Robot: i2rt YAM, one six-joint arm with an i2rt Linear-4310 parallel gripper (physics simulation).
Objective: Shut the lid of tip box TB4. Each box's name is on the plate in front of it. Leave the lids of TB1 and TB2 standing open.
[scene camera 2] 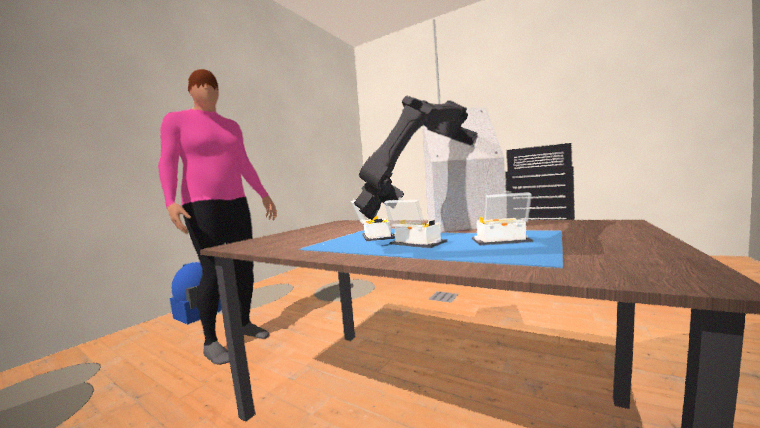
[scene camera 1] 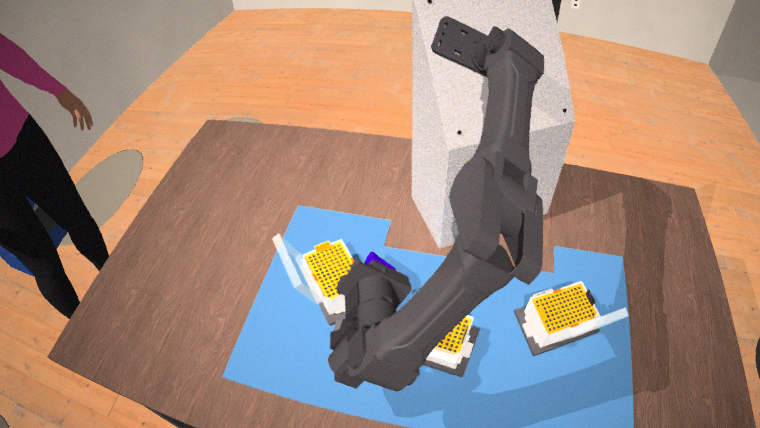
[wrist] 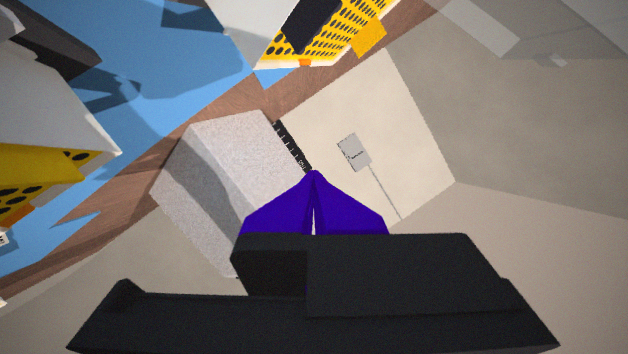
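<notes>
Three white tip boxes with yellow racks stand on a blue mat: the left box, the middle box and the right box. The left lid, middle lid and right lid stand open. The middle lid is hidden by the arm in scene camera 1. I cannot read the name plates, so I cannot tell which box is TB4. My gripper is shut and empty, its purple tips raised between the left and middle boxes.
The arm reaches over the middle box from the grey pedestal behind the mat. A person stands beside the table on the left.
</notes>
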